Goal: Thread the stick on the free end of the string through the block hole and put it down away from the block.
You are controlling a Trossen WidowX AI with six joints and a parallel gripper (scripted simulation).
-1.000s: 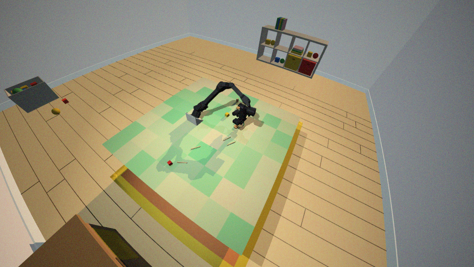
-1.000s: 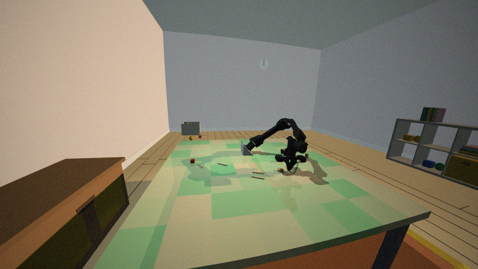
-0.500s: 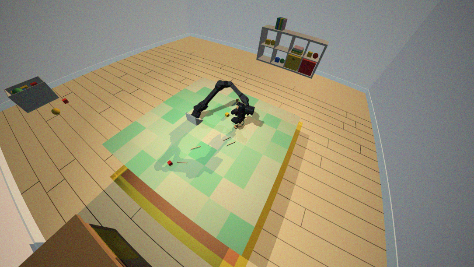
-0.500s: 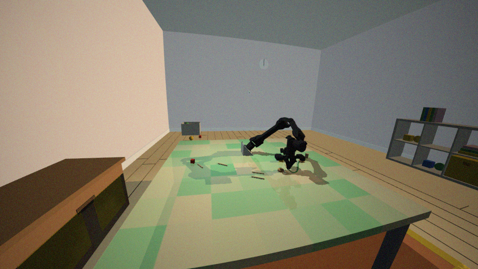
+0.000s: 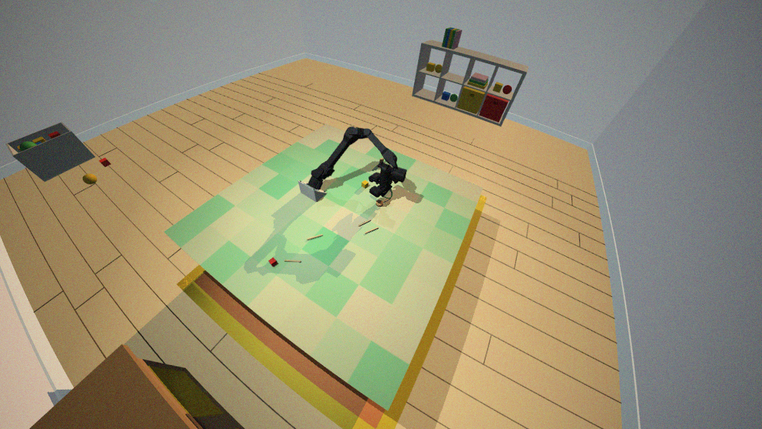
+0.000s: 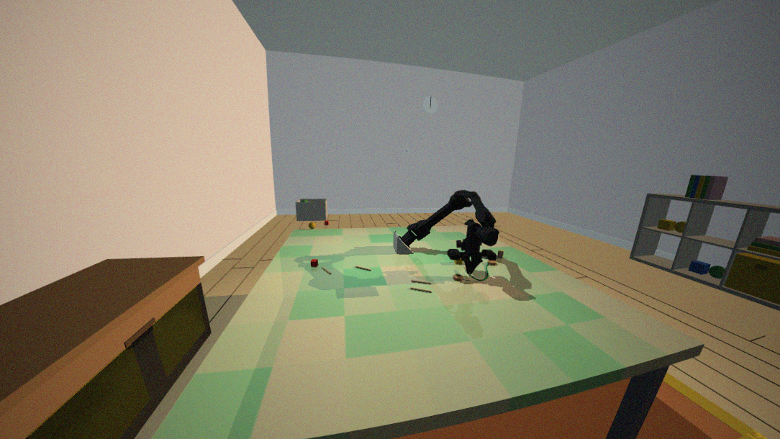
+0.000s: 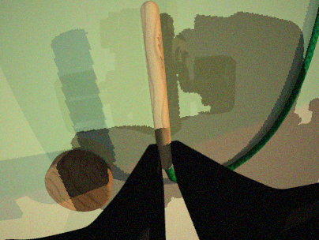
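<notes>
Now: the wooden disc 60 mm to the right of my gripper tip, 10 mm below it and 10 mm ahead of it. From my gripper tip the other things lie so: thin wooden stick (10 mm behind); round wooden button (190 mm to the left, 90 mm behind, 10 mm below); yellow wooden block (140 mm behind, 30 mm to the left).
</notes>
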